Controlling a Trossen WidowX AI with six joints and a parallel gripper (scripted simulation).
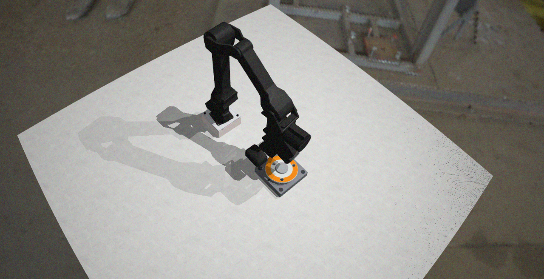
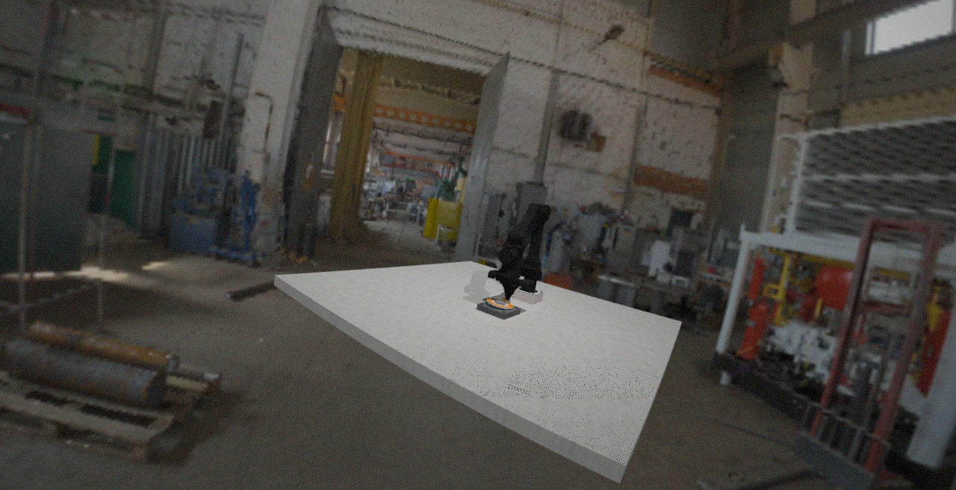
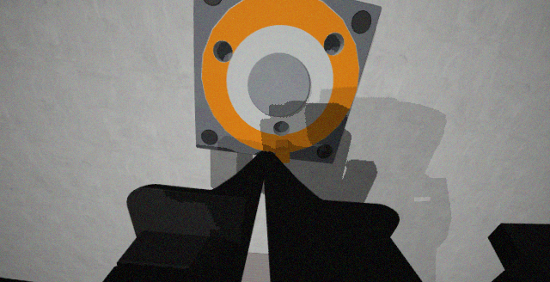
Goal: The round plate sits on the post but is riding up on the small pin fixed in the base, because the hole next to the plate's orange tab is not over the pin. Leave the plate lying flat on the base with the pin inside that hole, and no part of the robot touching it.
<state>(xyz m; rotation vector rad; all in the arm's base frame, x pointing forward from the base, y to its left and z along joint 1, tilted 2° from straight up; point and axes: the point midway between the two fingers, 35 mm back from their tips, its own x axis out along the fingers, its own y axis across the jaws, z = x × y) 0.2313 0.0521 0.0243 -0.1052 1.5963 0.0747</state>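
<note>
Now: gripper tip 50 mm short of the square grey base and 20 mm above it.
</note>
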